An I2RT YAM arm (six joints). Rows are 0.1 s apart.
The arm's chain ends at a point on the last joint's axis. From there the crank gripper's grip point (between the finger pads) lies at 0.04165 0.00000 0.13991 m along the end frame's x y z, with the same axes.
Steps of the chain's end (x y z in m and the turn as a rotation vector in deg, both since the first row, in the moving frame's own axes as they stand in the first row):
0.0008, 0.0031, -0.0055, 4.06, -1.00, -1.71
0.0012, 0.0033, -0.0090, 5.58, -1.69, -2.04
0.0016, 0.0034, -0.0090, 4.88, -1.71, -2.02
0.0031, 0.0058, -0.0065, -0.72, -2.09, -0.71
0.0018, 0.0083, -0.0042, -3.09, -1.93, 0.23
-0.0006, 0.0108, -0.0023, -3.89, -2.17, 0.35
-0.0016, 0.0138, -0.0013, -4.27, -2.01, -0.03
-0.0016, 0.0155, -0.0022, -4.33, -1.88, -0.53
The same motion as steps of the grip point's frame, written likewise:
-0.0018, -0.0080, -0.0052, 4.06, -1.00, -1.71
-0.0032, -0.0118, -0.0086, 5.58, -1.69, -2.04
-0.0028, -0.0099, -0.0084, 4.88, -1.71, -2.02
-0.0020, 0.0071, -0.0051, -0.72, -2.09, -0.71
-0.0029, 0.0160, -0.0031, -3.09, -1.93, 0.23
-0.0060, 0.0206, -0.0012, -3.89, -2.17, 0.35
-0.0065, 0.0242, -0.0003, -4.27, -2.01, -0.03
-0.0062, 0.0257, -0.0013, -4.33, -1.88, -0.53

